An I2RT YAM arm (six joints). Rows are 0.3 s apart.
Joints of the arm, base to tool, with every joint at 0 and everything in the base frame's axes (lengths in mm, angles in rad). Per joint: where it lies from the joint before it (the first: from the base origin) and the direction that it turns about. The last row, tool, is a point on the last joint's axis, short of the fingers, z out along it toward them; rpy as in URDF.
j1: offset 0 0 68 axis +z
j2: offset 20 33.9 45.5 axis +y
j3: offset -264 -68.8 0 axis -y
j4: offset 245 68.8 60 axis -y
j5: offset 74 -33.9 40.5 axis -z
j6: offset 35.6 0 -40.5 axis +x
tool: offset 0 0 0 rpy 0 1.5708 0
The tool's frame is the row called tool.
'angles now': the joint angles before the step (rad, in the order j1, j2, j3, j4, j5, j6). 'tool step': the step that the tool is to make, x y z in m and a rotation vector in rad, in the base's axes. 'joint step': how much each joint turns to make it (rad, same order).
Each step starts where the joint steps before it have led.
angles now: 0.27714 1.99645 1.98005 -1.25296 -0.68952 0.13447
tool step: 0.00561 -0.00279 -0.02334 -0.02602 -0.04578 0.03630
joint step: -0.00878 0.00381 -0.08586 0.08317 0.02251 -0.06944
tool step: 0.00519 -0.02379 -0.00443 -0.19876 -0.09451 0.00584
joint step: -0.04540 -0.00001 -0.00039 -0.02631 0.19341 -0.12932
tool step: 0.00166 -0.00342 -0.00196 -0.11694 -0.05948 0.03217
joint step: 0.00002 0.00004 -0.00184 0.00532 0.11406 -0.07094
